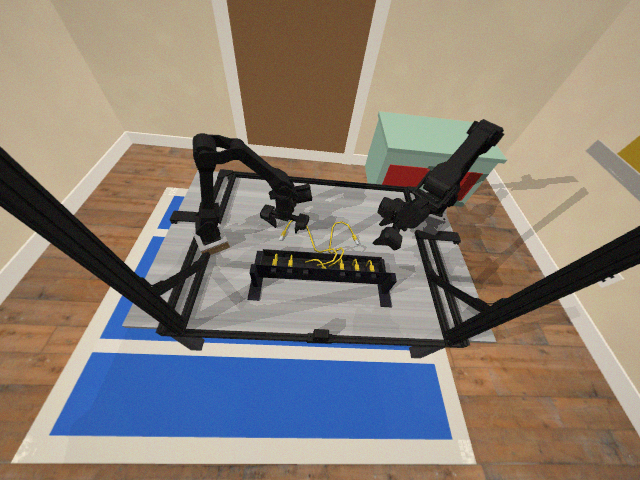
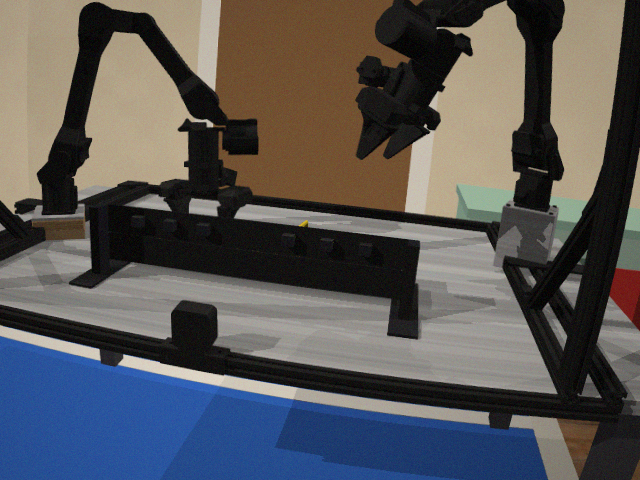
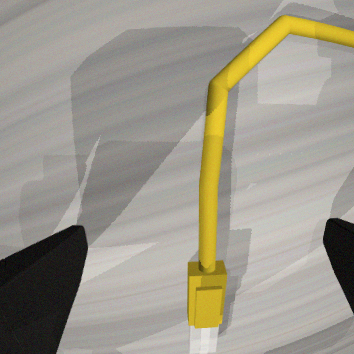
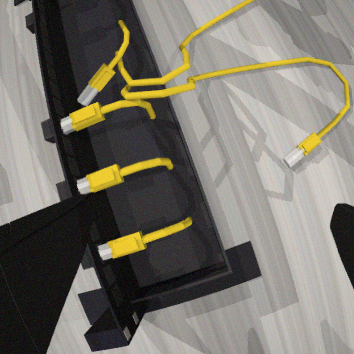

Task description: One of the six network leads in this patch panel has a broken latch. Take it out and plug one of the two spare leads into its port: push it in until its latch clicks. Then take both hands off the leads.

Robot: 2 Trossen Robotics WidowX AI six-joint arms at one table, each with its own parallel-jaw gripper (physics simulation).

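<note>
The black patch panel holds yellow leads in two left and three right ports. A loose yellow lead lies slanted in its tray, plug out of any port. One spare lead's plug lies on the table under my left gripper, which is open, fingers apart on either side of the lead, not touching it. The other spare lead's plug lies behind the panel's right half. My right gripper is open and empty, high above the table.
The spare leads' yellow cables cross and tangle at the panel's back edge. A black frame bar runs along the front, with a small black block on it. Black posts rise at both sides.
</note>
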